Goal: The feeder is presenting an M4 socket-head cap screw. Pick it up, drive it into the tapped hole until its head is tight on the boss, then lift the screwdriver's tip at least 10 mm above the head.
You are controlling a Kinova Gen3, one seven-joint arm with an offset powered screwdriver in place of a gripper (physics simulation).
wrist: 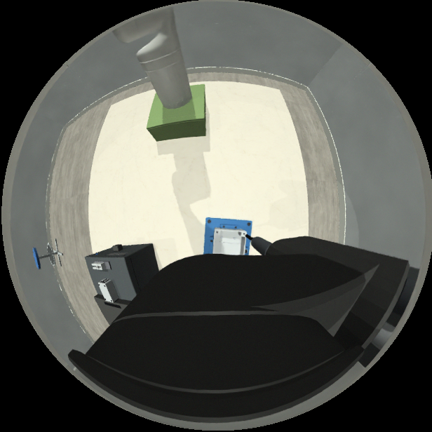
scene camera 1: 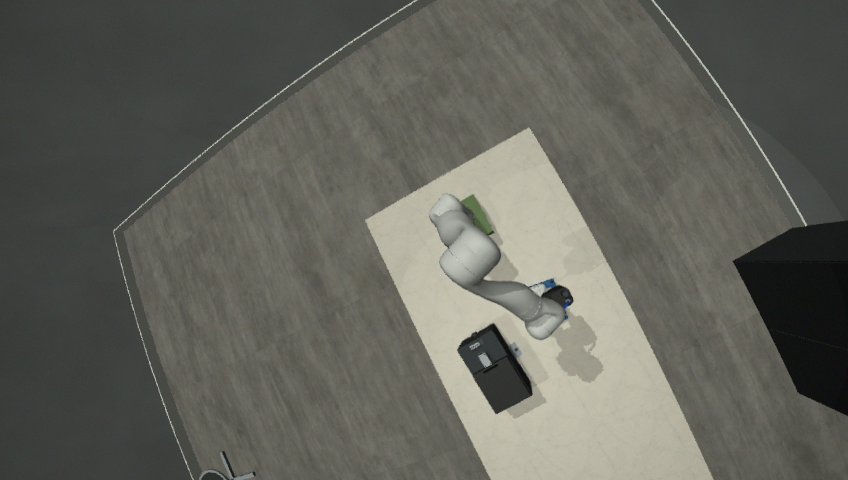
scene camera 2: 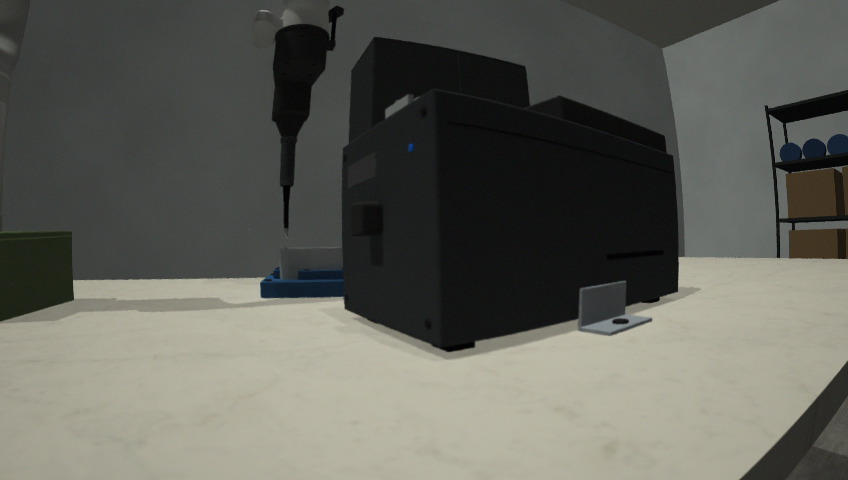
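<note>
My screwdriver (scene camera 1: 559, 295) (scene camera 2: 286, 230) (wrist: 247, 236) points straight down. A small light piece shows at its bit tip in scene camera 2, a screw (scene camera 2: 286, 233) hanging upright. The tip is a little above the pale grey housing (scene camera 2: 315, 259) (wrist: 230, 245), over its upper right corner boss in the wrist view. The housing sits in a blue fixture (scene camera 1: 548, 283) (scene camera 2: 302, 289) (wrist: 214, 222). The tapped hole is too small to tell apart from the tip. The arm partly hides the housing in scene camera 1. The black feeder (scene camera 1: 507, 380) (scene camera 2: 535, 208) (wrist: 142, 265) stands beside the fixture.
A green block (scene camera 1: 479, 215) (scene camera 2: 35, 270) (wrist: 195, 107) is at the arm's base. A small grey bracket (scene camera 1: 515, 349) (scene camera 2: 602, 303) stands by the feeder's side. A large black cabinet (scene camera 1: 797, 315) is beyond the table. A stool (wrist: 36, 258) stands on the floor.
</note>
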